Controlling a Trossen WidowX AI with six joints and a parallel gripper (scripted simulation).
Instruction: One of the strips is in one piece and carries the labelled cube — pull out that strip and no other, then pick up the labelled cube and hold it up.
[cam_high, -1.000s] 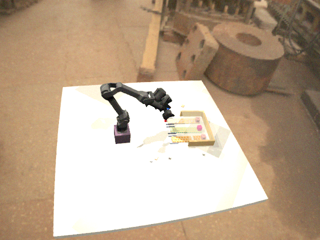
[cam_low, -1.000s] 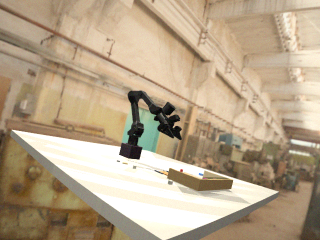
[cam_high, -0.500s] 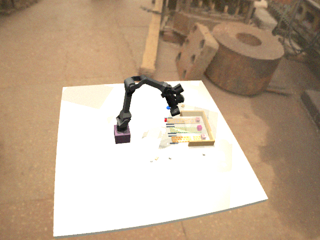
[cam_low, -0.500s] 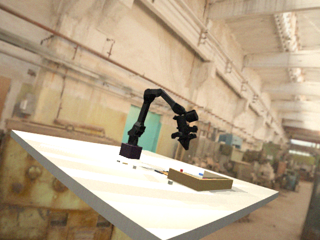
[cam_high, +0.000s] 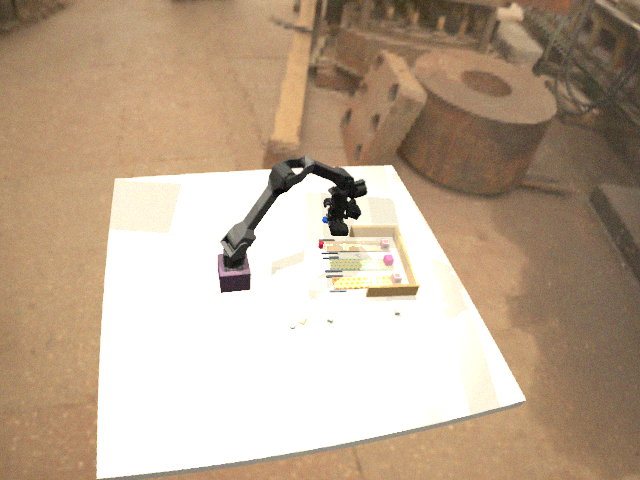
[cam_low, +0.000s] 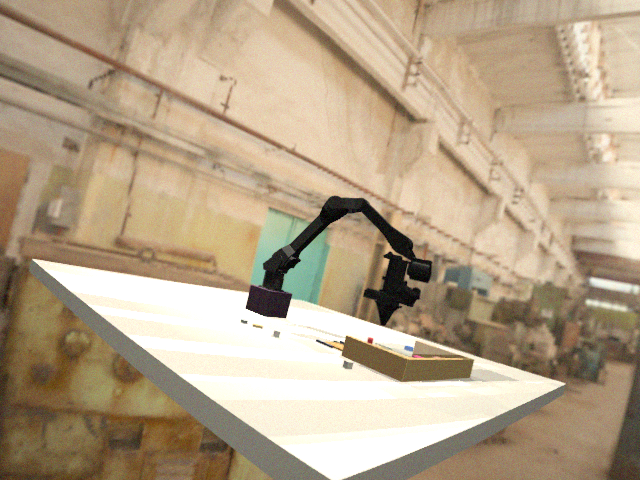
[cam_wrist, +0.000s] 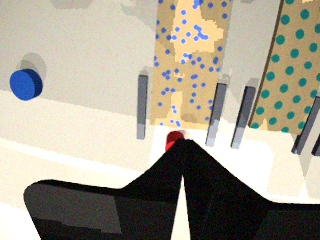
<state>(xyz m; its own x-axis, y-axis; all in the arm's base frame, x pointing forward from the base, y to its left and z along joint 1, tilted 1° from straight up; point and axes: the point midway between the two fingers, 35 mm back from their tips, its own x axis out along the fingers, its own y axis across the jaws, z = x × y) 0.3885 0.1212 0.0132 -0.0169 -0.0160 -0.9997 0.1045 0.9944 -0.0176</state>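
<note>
Now: gripper tip 3 cm past the red peg, 1 cm to the right of it and 6 cm above it. The rest, counted from my gripper tip: blue cap: 3 cm ahead, 15 cm to the left, 7 cm below.
</note>
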